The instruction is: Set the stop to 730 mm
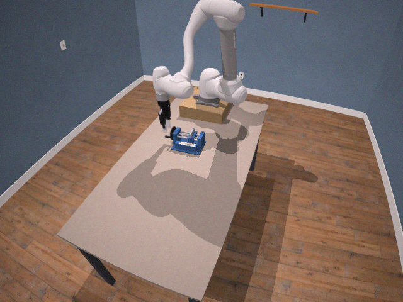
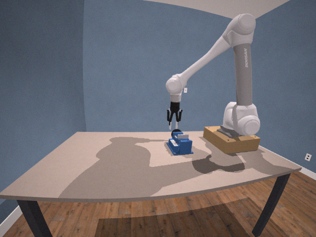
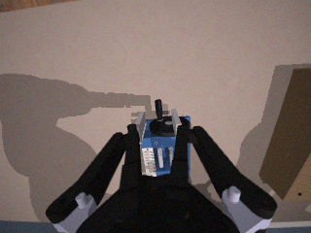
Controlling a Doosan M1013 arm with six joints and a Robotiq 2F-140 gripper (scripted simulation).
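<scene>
Now: the black handwheel 2 cm to the left of my hand and 8 cm below it. The rest, counted from my hand: grey stop block 17 cm to the left, 5 cm below.
</scene>
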